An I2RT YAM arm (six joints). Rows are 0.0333 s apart.
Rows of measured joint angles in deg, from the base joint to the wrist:
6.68, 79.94, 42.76, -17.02, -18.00, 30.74
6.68, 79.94, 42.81, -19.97, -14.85, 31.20
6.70, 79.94, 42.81, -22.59, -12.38, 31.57
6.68, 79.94, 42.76, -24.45, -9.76, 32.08
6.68, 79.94, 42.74, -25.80, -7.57, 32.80
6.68, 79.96, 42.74, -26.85, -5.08, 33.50
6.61, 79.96, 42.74, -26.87, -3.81, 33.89
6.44, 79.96, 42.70, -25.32, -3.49, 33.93
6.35, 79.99, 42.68, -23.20, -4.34, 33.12
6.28, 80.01, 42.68, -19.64, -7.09, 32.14
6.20, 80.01, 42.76, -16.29, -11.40, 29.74
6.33, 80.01, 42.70, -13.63, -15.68, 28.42
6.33, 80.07, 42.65, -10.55, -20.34, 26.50
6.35, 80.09, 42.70, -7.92, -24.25, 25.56
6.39, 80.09, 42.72, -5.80, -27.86, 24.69
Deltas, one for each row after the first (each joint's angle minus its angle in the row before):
0.00, 0.00, 0.05, -2.95, 3.15, 0.46
0.02, 0.00, 0.00, -2.62, 2.47, 0.37
-0.02, 0.00, -0.05, -1.86, 2.62, 0.51
0.00, 0.00, -0.02, -1.35, 2.19, 0.72
0.00, 0.02, 0.00, -1.05, 2.49, 0.70
-0.07, 0.00, 0.00, -0.02, 1.27, 0.39
-0.17, 0.00, -0.04, 1.55, 0.32, 0.04
-0.09, 0.03, -0.02, 2.12, -0.85, -0.81
-0.07, 0.02, 0.00, 3.56, -2.75, -0.98
-0.08, 0.00, 0.08, 3.35, -4.31, -2.40
0.13, 0.00, -0.06, 2.66, -4.28, -1.32
0.00, 0.06, -0.05, 3.08, -4.66, -1.92
0.02, 0.02, 0.05, 2.63, -3.91, -0.94
0.04, 0.00, 0.02, 2.12, -3.61, -0.87

